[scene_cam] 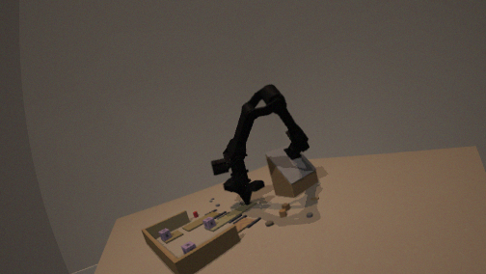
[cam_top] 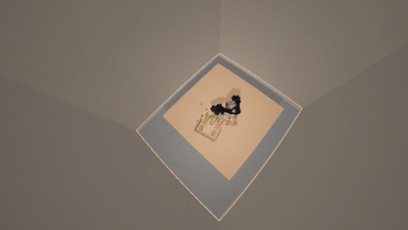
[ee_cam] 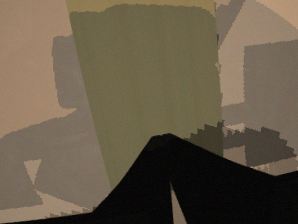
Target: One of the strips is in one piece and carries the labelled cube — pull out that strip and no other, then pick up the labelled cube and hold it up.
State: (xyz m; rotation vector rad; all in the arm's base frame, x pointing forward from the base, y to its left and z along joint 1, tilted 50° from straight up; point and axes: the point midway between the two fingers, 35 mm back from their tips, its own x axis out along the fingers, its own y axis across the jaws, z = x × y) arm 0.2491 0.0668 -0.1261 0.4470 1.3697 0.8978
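Right now my gripper tip is 9 cm short of the pale olive strip and 3 cm to the right of it.
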